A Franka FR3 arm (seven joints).
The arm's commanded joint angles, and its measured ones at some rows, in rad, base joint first. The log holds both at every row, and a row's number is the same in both.
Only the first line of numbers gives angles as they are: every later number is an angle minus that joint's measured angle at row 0.
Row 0, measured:
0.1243, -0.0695, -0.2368, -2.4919, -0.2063, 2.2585, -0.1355
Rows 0 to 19, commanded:
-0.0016, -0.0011, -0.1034, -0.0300, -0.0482, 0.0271, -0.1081
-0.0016, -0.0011, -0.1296, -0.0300, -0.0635, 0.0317, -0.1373
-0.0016, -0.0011, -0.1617, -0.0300, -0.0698, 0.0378, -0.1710
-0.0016, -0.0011, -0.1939, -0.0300, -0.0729, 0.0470, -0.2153
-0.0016, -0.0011, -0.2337, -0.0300, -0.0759, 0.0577, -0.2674
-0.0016, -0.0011, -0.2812, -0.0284, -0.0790, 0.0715, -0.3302
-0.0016, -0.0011, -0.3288, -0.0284, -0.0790, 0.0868, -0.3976
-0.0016, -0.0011, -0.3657, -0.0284, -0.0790, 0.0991, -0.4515
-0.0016, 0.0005, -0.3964, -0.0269, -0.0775, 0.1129, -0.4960
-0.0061, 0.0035, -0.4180, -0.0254, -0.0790, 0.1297, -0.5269
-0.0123, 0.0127, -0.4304, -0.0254, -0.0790, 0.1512, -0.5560
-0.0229, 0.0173, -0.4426, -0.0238, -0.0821, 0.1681, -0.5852
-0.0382, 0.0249, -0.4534, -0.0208, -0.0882, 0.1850, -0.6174
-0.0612, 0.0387, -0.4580, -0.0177, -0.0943, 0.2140, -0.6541
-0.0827, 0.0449, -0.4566, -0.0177, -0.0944, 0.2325, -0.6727
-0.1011, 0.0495, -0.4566, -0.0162, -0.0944, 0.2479, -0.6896
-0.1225, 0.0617, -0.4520, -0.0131, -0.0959, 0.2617, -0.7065
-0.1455, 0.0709, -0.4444, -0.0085, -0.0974, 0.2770, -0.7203
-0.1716, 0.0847, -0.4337, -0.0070, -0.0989, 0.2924, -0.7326
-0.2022, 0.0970, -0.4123, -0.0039, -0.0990, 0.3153, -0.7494
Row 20, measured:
-0.1187, 0.0362, -0.4515, 0.0001, -0.0888, 0.2464, -0.6964
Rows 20 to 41, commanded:
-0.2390, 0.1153, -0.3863, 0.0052, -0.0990, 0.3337, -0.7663
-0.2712, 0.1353, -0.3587, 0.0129, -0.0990, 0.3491, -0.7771
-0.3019, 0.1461, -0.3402, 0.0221, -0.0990, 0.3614, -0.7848
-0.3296, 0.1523, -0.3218, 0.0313, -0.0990, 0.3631, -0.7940
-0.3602, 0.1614, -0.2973, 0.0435, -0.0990, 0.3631, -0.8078
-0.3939, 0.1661, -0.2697, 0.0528, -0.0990, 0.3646, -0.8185
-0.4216, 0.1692, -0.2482, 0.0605, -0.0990, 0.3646, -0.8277
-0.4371, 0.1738, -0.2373, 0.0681, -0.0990, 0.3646, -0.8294
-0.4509, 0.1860, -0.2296, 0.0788, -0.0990, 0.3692, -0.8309
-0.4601, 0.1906, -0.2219, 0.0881, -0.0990, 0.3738, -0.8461
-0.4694, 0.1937, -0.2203, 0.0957, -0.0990, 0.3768, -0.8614
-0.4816, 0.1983, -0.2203, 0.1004, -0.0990, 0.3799, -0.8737
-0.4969, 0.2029, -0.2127, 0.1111, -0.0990, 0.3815, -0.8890
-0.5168, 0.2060, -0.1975, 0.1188, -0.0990, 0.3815, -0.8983
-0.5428, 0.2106, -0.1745, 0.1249, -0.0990, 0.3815, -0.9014
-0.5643, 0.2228, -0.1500, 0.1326, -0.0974, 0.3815, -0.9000
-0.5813, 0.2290, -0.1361, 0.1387, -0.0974, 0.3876, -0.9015
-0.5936, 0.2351, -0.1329, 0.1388, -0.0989, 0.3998, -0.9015
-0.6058, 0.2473, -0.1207, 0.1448, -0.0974, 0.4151, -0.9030
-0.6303, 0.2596, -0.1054, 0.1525, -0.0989, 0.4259, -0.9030
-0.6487, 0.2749, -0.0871, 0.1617, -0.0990, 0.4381, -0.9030
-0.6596, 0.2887, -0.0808, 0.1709, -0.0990, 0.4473, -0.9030
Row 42, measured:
-0.5896, 0.1947, -0.1295, 0.1310, -0.0917, 0.3918, -0.8875
